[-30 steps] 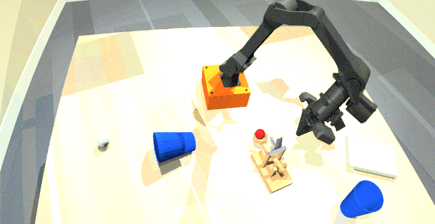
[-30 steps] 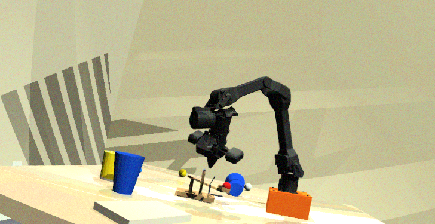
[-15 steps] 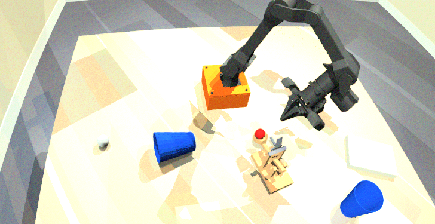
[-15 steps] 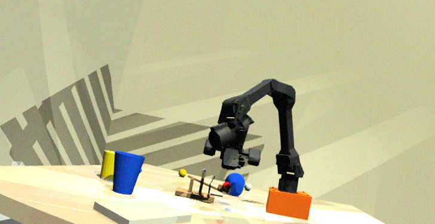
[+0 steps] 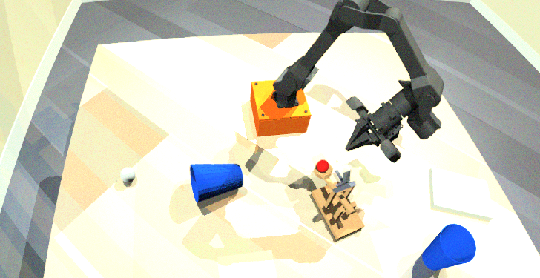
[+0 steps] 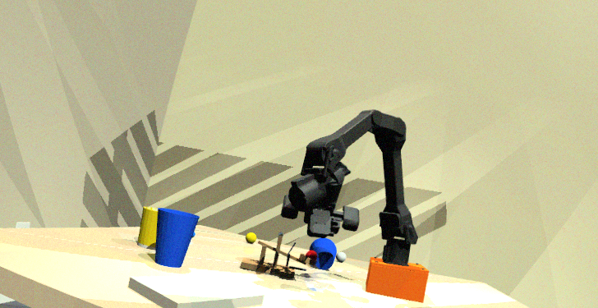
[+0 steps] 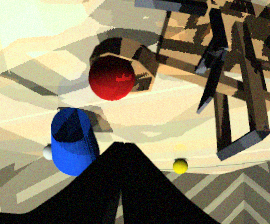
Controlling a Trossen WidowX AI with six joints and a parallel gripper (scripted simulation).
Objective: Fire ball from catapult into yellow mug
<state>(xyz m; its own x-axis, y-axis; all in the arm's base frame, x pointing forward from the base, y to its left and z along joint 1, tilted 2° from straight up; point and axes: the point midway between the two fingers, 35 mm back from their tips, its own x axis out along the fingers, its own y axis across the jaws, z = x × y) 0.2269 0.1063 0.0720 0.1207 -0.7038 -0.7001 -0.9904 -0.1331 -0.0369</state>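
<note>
My gripper tip is now 5 cm to the left of the red ball and 6 cm above it. From my gripper tip the other things lie so: flat white slab (16 cm ahead, 36 cm to the left, 11 cm below); then yellow mug (41 cm ahead, 2 cm to the left, 9 cm below); then wooden catapult (7 cm ahead, 3 cm to the right, 7 cm below).
</note>
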